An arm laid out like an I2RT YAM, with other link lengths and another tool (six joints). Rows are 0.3 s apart.
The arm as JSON. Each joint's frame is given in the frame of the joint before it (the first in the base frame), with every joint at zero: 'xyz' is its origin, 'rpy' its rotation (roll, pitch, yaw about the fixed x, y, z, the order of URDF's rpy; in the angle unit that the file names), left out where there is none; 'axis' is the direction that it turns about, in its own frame. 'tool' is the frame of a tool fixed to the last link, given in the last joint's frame.
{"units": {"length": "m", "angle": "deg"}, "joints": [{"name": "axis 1", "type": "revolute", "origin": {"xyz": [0.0, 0.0, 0.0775]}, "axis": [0.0, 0.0, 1.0]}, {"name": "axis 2", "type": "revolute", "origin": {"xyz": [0.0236, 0.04, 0.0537]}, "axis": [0.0, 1.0, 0.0]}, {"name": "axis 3", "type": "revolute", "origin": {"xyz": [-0.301, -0.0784, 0.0]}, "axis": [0.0, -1.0, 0.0]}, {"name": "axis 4", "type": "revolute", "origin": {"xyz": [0.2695, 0.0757, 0.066]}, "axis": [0.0, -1.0, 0.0]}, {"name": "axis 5", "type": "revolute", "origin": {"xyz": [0.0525, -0.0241, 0.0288]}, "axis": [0.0, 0.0, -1.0]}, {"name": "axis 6", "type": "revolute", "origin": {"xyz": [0.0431, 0.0, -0.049]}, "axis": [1.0, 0.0, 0.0]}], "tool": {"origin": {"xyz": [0.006, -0.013, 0.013], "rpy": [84.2, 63.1, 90.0]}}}
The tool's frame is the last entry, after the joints.
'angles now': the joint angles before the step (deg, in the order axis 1, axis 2, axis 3, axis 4, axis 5, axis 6). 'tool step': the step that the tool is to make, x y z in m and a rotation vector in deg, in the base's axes. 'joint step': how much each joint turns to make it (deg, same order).
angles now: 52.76 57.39 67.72 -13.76 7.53 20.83
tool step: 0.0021 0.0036 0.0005 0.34 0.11 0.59
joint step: 0.02 0.70 0.32 0.55 -0.59 0.26
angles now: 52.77 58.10 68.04 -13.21 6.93 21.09
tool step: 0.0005 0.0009 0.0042 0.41 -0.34 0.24
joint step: -0.02 0.39 0.89 0.04 -0.26 -0.04
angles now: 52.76 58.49 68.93 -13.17 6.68 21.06
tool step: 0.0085 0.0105 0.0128 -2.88 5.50 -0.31
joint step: -0.01 4.70 7.37 -8.60 0.03 2.67
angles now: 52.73 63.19 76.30 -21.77 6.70 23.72
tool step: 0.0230 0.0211 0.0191 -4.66 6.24 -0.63
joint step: -1.37 8.93 12.36 -11.14 -1.17 1.85
